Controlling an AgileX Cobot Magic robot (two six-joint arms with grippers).
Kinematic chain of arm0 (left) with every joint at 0, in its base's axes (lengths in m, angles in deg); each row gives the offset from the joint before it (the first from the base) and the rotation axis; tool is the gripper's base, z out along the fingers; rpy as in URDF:
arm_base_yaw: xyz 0 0 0.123 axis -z
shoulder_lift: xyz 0 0 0 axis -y
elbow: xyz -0.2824 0 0.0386 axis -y
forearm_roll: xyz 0.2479 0 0.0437 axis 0.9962 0 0.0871
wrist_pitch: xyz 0 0 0 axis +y
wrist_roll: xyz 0.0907 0 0.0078 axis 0.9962 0 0.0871
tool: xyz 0 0 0 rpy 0 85 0
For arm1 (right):
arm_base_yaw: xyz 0 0 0.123 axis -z
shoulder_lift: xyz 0 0 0 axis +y
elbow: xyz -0.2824 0 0.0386 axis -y
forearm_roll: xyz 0.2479 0 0.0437 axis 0.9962 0 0.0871
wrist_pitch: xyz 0 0 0 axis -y
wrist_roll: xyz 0.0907 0 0.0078 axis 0.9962 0 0.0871
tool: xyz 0 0 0 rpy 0 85 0
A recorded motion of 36 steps. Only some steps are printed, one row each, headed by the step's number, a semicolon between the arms.
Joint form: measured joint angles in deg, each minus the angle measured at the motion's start. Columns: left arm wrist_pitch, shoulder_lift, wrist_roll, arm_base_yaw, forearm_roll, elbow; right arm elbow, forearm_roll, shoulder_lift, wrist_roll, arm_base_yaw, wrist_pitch.
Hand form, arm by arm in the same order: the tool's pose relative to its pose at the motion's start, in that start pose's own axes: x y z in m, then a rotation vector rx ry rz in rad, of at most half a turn. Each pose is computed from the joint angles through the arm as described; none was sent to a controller.
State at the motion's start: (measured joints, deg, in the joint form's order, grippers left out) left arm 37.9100 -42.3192 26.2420 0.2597 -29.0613 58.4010; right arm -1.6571 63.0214 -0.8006 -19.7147 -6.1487 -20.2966
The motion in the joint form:
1: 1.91 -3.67 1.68 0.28 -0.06 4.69; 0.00 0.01 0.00 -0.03 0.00 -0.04
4: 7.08 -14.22 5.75 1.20 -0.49 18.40; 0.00 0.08 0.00 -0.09 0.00 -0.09
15: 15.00 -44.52 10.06 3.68 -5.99 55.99; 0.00 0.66 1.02 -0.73 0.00 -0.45
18: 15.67 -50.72 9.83 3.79 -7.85 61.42; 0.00 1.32 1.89 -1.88 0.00 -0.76
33: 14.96 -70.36 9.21 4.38 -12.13 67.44; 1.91 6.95 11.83 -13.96 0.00 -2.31
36: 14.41 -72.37 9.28 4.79 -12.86 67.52; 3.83 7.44 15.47 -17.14 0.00 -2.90
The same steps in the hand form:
1: -0.0164 0.0013 0.0082 0.0194 0.0125 0.0350; 0.0001 0.0000 0.0000 -0.0003 0.0006 -0.0004
4: -0.0603 0.0052 0.0355 0.0779 0.0360 0.1225; 0.0001 0.0001 0.0000 -0.0010 0.0013 -0.0003
15: -0.1426 0.0162 0.1444 0.2376 -0.0017 0.1916; 0.0009 -0.0002 0.0012 0.0048 0.0186 0.0036
18: -0.1420 0.0209 0.1761 0.2692 0.0103 0.1632; 0.0015 -0.0004 0.0022 0.0084 0.0330 -0.0008
33: -0.0697 0.0419 0.3064 0.3393 0.1967 0.0125; -0.0016 0.0024 0.0131 0.0435 0.1440 -0.0724
36: -0.0582 0.0411 0.3203 0.3499 0.2160 -0.0073; -0.0075 0.0069 0.0177 0.0486 0.1744 -0.1089

